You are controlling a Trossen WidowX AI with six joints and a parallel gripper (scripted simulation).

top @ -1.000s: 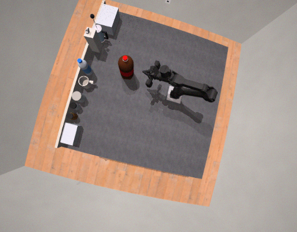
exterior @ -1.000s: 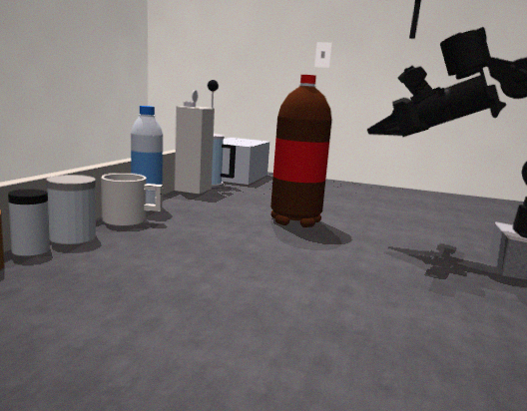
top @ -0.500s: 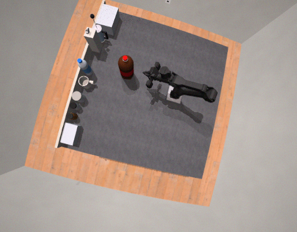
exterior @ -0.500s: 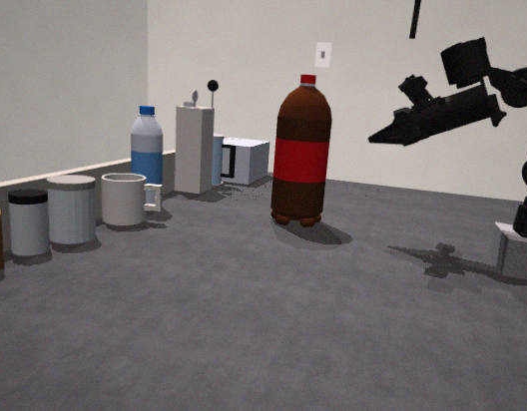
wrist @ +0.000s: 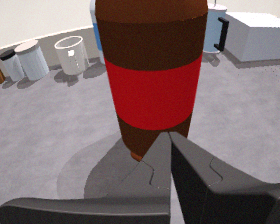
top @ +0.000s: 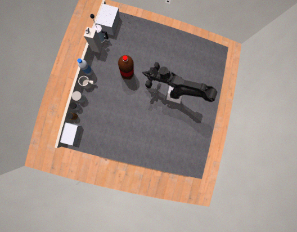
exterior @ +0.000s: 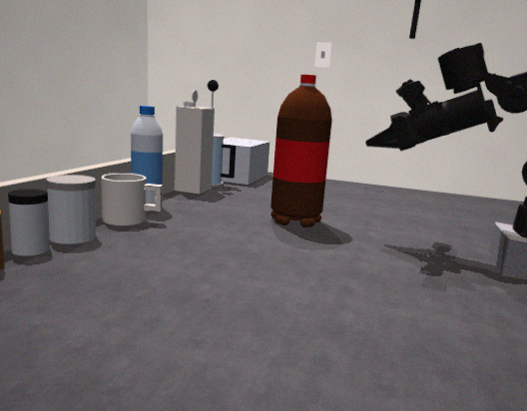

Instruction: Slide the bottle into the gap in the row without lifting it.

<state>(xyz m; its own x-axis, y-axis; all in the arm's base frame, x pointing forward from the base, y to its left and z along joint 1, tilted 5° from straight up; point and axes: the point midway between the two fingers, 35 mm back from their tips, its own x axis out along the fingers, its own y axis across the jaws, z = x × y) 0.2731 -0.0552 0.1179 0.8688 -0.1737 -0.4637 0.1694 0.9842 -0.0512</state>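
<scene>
Right now my hand is 16 cm short of the brown cola bottle, 4 cm above it and 2 cm to the left of it. From my hand the other things lie so: white microwave-like box (44 cm to the right, 44 cm ahead, 14 cm below); blue-capped water bottle (48 cm ahead, 9 cm below, 4 cm to the left); blue pitcher (45 cm ahead, 28 cm to the right, 6 cm below).
</scene>
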